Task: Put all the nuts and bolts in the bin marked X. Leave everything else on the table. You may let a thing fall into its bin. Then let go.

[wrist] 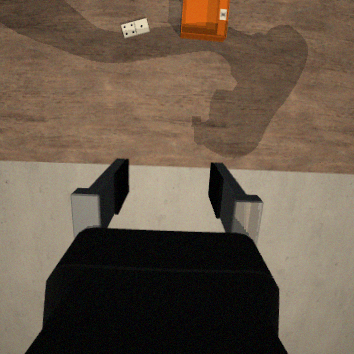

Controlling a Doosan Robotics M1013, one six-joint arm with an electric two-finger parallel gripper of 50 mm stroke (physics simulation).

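Observation:
Part of an orange bin shows at the top of the wrist view, right of centre, cut off by the upper edge. A small white label with a dark mark is on its right wall; the mark is too small to read surely. No nut or bolt shows in this view. My gripper is open and empty, with its fingers wide apart. In the view it lies below the bin, over the pale floor past the table's edge.
A white domino with black dots lies on the wooden table, left of the bin. The table's edge runs across the view just above the fingers, with pale floor beyond it. A dark arm shadow crosses the table.

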